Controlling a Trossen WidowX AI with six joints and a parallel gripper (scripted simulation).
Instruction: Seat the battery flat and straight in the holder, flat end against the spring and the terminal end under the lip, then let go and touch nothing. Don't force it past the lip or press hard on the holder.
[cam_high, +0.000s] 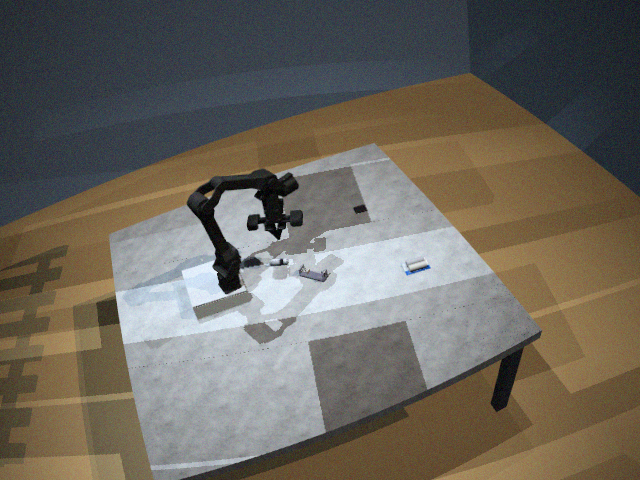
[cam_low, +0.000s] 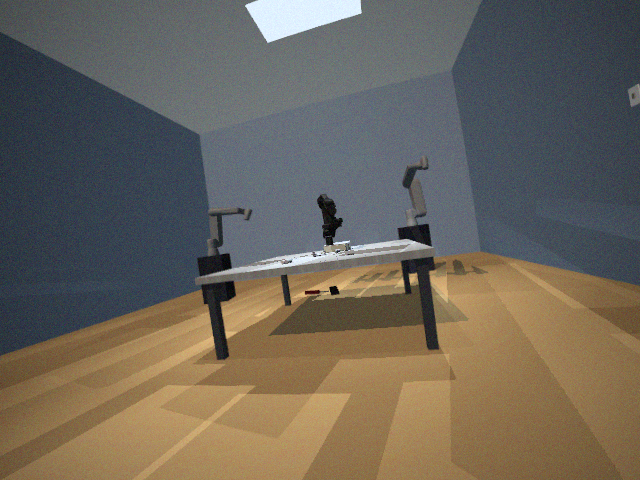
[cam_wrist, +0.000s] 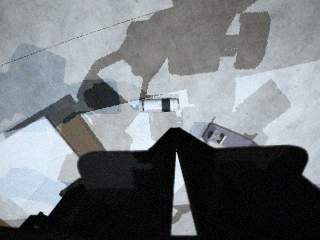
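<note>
Now: gripper tip 20 mm past the battery, 10 mm to the right of it and 100 mm above it. The rest, counted from my gripper tip: dark block 390 mm ahead, 70 mm to the left, 110 mm below.
</note>
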